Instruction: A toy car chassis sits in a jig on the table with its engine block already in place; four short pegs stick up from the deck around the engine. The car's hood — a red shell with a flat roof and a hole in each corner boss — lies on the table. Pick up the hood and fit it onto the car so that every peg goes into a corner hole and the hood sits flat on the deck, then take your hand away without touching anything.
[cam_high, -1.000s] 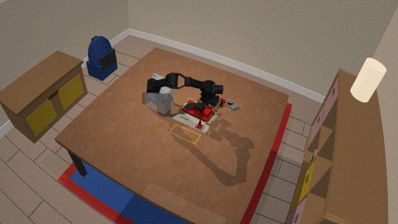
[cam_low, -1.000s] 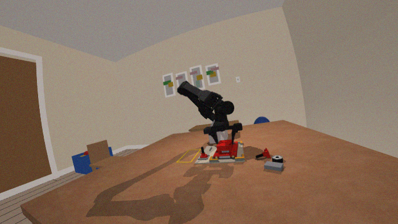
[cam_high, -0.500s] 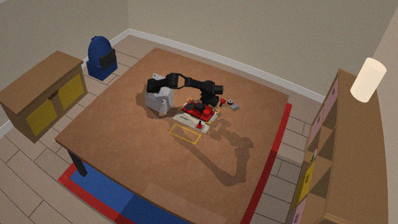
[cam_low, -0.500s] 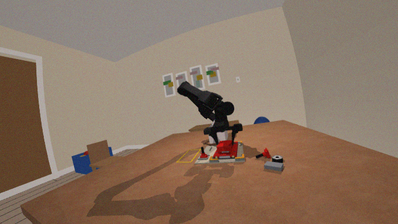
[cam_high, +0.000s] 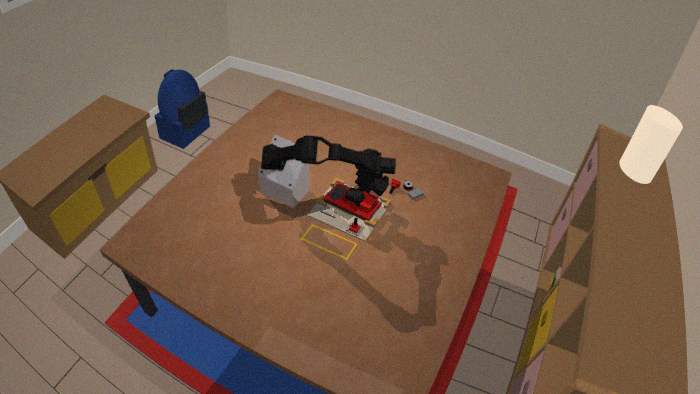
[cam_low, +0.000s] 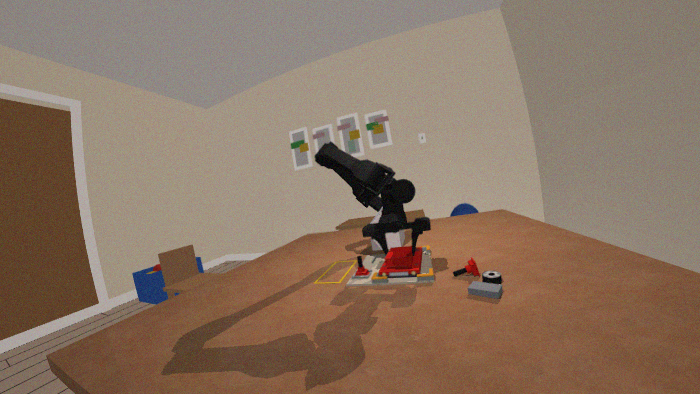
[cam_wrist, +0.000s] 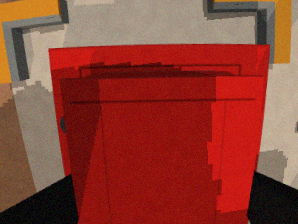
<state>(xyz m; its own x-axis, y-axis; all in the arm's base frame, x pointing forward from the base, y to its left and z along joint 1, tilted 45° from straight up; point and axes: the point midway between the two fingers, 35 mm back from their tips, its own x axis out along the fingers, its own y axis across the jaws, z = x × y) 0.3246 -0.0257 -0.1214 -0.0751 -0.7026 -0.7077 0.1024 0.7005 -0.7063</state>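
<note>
The red hood lies 1 cm above my gripper tip. The rest, counted from my gripper tip: grey engine block: 2 cm below; then black wheel: 12 cm ahead, 21 cm to the left, 3 cm below; then grey jig: 3 cm behind, 1 cm to the right, 3 cm below.
</note>
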